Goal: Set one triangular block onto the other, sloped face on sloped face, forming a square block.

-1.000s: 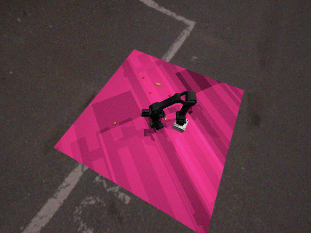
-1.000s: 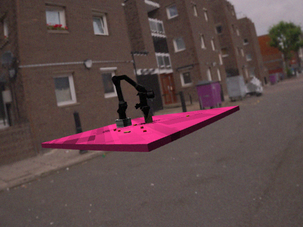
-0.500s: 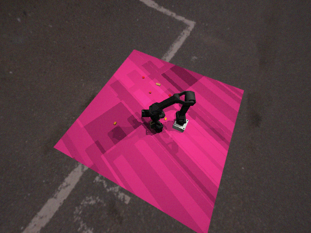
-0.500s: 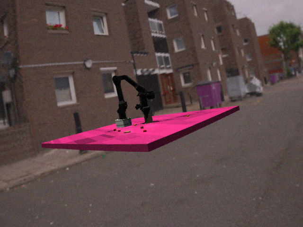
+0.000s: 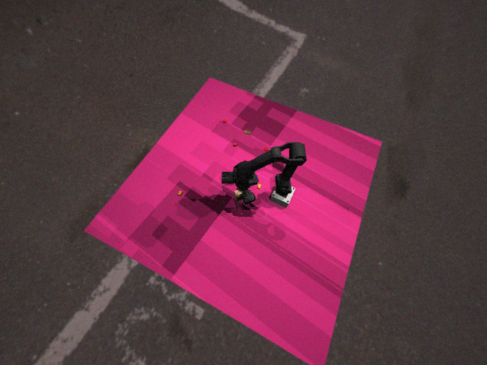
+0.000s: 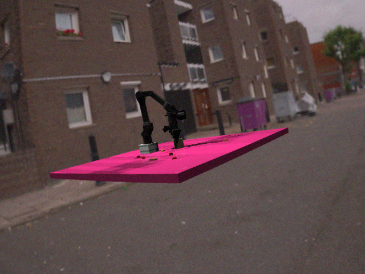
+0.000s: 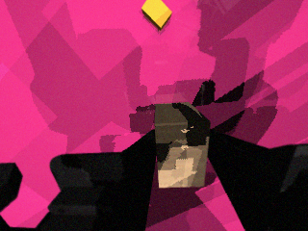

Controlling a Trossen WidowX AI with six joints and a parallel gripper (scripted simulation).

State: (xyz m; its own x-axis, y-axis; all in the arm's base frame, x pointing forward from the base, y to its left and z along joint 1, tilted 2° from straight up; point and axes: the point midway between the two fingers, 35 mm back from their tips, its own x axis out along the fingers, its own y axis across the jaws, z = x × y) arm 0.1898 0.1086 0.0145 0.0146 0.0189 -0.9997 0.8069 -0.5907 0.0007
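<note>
Now: gripper tip 1 cm below the wood-grained block. Also, from my gripper tip: flat tan piece (41 cm to the right, 19 cm ahead, 4 cm below).
</note>
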